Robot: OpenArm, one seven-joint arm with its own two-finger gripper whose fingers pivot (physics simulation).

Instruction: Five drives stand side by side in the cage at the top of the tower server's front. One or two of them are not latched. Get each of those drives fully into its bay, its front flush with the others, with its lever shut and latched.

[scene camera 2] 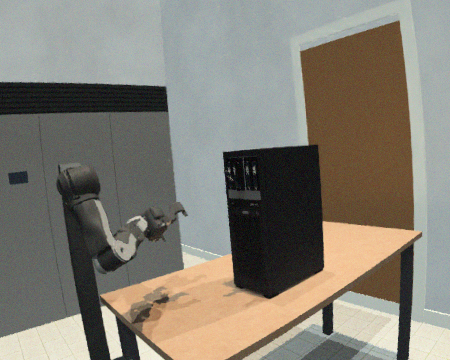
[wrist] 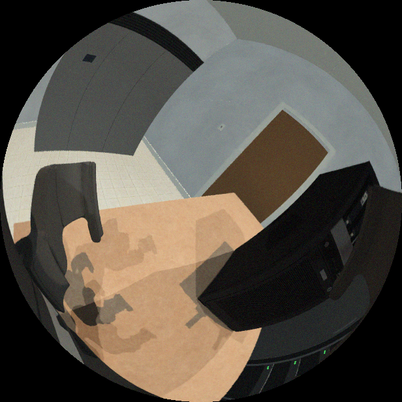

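Note:
The black tower server (scene camera 2: 292, 220) (wrist: 280, 270) stands upright on the table. The drives (scene camera 2: 242, 174) stand side by side in the cage at the top of its front. They are small and dark in the scene view, and I cannot tell which lever or front stands out. In the wrist view the cage is at the right, partly hidden behind a finger. My gripper (scene camera 2: 175, 227) (wrist: 200, 227) is open, with its fingers wide apart and no object between them. It hangs above the table's near left part, in front of the server's front and apart from it.
The wooden table (scene camera 2: 365, 235) (wrist: 150, 215) carries the server. Grey cabinets (scene camera 2: 80, 150) (wrist: 100, 105) stand at the left and a brown door (scene camera 2: 357, 150) (wrist: 270, 165) is behind. Dark equipment with green lights (wrist: 295, 369) shows at the bottom of the wrist view.

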